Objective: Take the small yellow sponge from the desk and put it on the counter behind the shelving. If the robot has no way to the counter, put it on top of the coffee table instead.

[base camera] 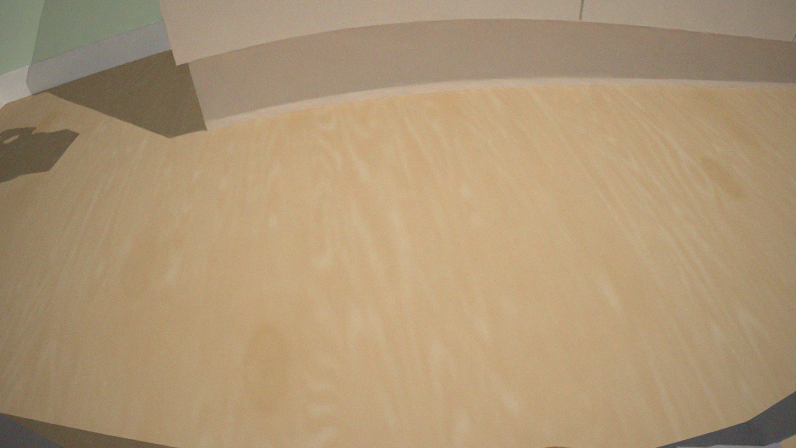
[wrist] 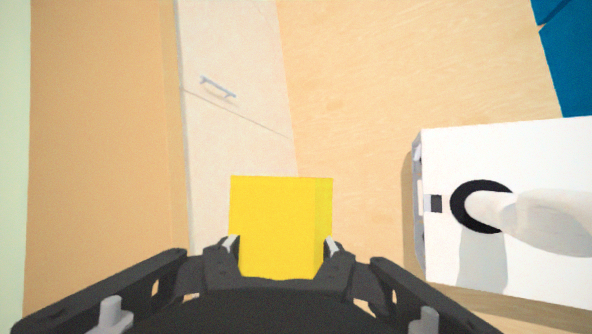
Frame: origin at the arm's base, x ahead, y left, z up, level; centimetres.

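Seen in the pictures: gripper, between the fingertips: [wrist: 281,244]; arm's base, origin of its link: [wrist: 483,206].
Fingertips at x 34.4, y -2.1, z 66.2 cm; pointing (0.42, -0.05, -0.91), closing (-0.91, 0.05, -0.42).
Offsets run from my fingertips to a thing's top centre. "pt": to the spot under its first point. Level surfaces: height alone.
The yellow sponge @[dy -0.1, dx -0.3, dz +2.8 cm] [wrist: 277,225] is held between the two fingertips of my gripper [wrist: 281,244], which is shut on it in the wrist view. The wrist camera looks down from above. The sponge is in the air, over the counter's front side and the floor beside it as seen in that view. The counter @[dz -14.8 cm] [wrist: 100,150] has a wooden top at the left and pale cabinet fronts with a metal handle. In the base view the counter's pale lower front @[pt dy +2.3, dx +39.7, dz -97.6 cm] [base camera: 389,52] runs across the top. The desk, the shelving and the coffee table cannot be made out.
My white base [wrist: 540,155] with the arm's foot stands at the right of the wrist view, a strip of floor @[dz -105.8 cm] [wrist: 350,100] between it and the counter. A blue surface [wrist: 570,65] lies at the upper right. A green wall [base camera: 100,25] [wrist: 14,150] stands behind the counter.
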